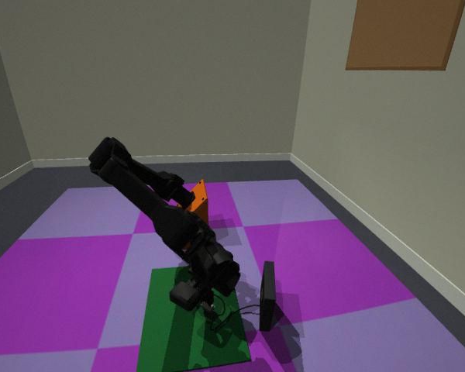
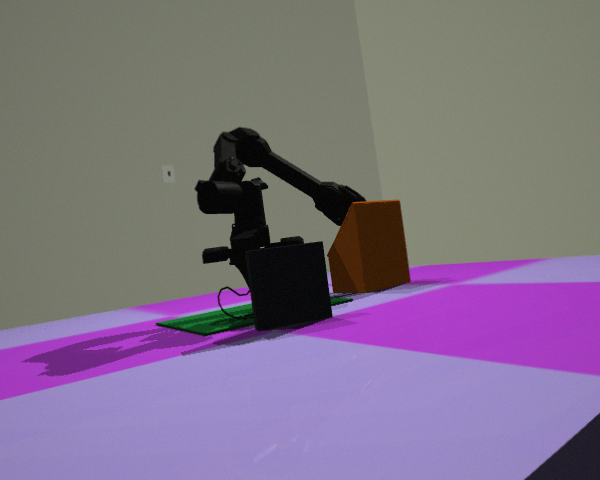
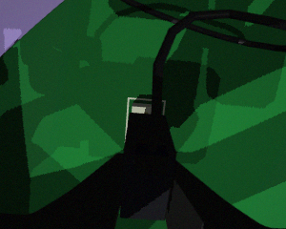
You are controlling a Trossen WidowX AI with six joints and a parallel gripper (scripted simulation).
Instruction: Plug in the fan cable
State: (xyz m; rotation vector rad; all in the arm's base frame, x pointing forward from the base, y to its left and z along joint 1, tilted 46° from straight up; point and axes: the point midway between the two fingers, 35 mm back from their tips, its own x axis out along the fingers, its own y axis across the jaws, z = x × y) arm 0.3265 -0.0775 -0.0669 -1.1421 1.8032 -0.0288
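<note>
The white four-pin header lies 3 cm below my gripper tip. Round my gripper tip: black fan (5 cm ahead, 14 cm to the left, 3 cm above); then green board (3 cm to the right, 5 cm below); then black plug (1 cm above).
</note>
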